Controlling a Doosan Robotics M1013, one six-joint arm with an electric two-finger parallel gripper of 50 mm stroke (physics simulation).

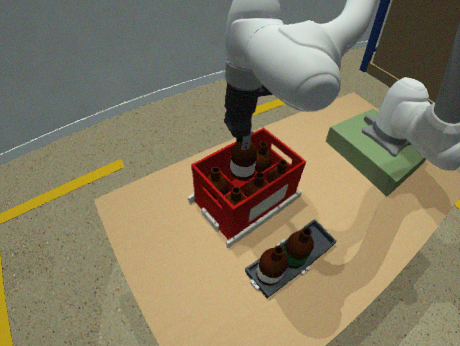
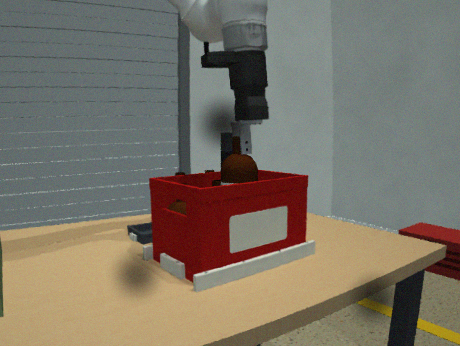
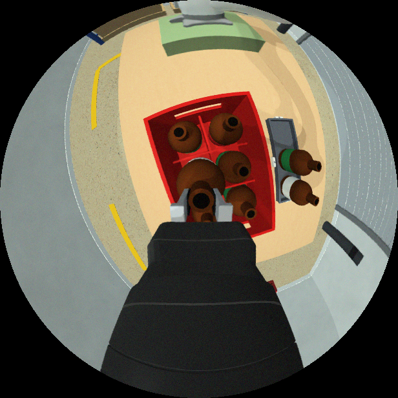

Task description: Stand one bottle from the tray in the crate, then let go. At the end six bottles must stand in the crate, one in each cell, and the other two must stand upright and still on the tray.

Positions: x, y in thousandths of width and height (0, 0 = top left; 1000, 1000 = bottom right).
Note:
In view: my gripper (image 2: 527, 447), a red crate (image 2: 495, 649) and a dark tray (image 1: 703, 698).
The red crate is seen too in image 1 (image 1: 505, 637) and in image 3 (image 3: 634, 361). The dark tray is seen too in image 3 (image 3: 710, 340). My gripper also shows in image 1 (image 1: 527, 418) and in image 3 (image 3: 504, 494).

